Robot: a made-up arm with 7 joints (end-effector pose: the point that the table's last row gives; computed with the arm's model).
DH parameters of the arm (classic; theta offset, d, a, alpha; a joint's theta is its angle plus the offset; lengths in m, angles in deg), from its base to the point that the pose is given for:
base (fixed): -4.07 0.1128 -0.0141 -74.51
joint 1: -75.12 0.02 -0.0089 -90
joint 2: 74 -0.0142 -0.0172 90
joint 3: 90 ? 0.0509 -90
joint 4: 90 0.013 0.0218 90
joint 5: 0 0.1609 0.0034 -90
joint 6: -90 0.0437 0.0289 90
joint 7: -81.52 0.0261 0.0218 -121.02
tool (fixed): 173.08 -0.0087 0 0
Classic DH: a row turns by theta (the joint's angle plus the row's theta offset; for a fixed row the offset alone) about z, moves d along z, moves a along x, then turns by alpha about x.
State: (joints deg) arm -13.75 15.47 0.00 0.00 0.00 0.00 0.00
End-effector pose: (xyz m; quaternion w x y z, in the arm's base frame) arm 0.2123 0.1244 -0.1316 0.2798 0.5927 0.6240 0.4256
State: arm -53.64 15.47 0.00 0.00 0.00 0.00 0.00
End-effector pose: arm 0.3325 0.0616 0.0637 0.5202 0.4679 0.4508 0.5543
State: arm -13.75 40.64 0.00 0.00 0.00 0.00 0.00
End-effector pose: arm 0.2195 0.2139 -0.0596 0.1549 0.6357 0.5100 0.5583
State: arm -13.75 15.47 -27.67 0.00 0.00 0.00 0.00
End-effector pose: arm 0.1933 0.0156 -0.1608 0.3315 0.7459 0.4864 0.3117
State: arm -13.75 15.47 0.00 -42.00 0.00 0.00 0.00
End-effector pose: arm 0.1613 0.0960 -0.0120 0.5306 0.4572 0.4415 0.5608
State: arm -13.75 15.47 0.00 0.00 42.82 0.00 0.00
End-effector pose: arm 0.2106 0.0994 -0.1310 0.0625 0.6478 0.4151 0.6357
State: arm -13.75 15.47 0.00 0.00 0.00 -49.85 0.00
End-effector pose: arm 0.1802 0.1245 -0.1232 0.5705 0.4245 0.4000 0.5782
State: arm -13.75 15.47 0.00 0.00 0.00 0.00 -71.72
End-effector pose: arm 0.1950 0.1444 -0.1262 0.3734 0.8977 0.2131 0.0962
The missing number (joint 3, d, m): -0.2644
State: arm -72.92 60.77 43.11 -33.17 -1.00 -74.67 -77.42
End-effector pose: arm 0.0674 0.2590 0.2316 0.2098 -0.0614 0.4518 -0.8649
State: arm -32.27 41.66 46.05 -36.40 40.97 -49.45 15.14
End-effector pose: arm 0.1211 0.2091 0.1169 0.2036 0.0026 -0.1435 0.9685
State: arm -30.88 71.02 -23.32 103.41 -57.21 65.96 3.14
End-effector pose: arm 0.0360 0.4580 -0.0018 0.4685 0.0562 -0.8713 0.1350
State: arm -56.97 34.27 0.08 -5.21 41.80 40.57 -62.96
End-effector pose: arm 0.3028 0.1156 0.1383 0.0029 0.7832 0.3852 0.4880
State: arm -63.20 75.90 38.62 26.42 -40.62 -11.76 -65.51
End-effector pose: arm 0.1002 0.3865 0.2693 0.4771 0.4831 0.1529 0.7181
